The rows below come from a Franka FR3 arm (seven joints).
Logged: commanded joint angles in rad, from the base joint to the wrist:
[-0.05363 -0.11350 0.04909 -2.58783 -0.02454 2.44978 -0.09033]
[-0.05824 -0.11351 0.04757 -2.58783 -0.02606 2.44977 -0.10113]
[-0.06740 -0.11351 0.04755 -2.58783 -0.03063 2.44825 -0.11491]
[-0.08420 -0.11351 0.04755 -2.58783 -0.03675 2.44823 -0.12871]
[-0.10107 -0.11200 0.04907 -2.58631 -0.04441 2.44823 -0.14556]
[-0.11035 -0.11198 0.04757 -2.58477 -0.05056 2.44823 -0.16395]
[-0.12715 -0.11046 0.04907 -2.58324 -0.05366 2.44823 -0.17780]
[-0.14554 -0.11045 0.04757 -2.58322 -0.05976 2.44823 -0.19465]
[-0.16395 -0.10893 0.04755 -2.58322 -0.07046 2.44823 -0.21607]
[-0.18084 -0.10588 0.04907 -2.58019 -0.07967 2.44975 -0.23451]
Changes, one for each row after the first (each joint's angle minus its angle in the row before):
[-0.00461 -0.00001 -0.00152 0.00000 -0.00152 -0.00001 -0.01080]
[-0.00916 0.00000 -0.00002 0.00000 -0.00457 -0.00152 -0.01378]
[-0.01680 0.00000 0.00000 0.00000 -0.00612 -0.00002 -0.01380]
[-0.01687 0.00151 0.00152 0.00152 -0.00766 0.00000 -0.01685]
[-0.00928 0.00002 -0.00150 0.00154 -0.00615 0.00000 -0.01839]
[-0.01680 0.00152 0.00150 0.00153 -0.00310 0.00000 -0.01385]
[-0.01839 0.00001 -0.00150 0.00002 -0.00610 0.00000 -0.01685]
[-0.01841 0.00152 -0.00002 0.00000 -0.01070 0.00000 -0.02142]
[-0.01689 0.00305 0.00152 0.00303 -0.00921 0.00152 -0.01844]

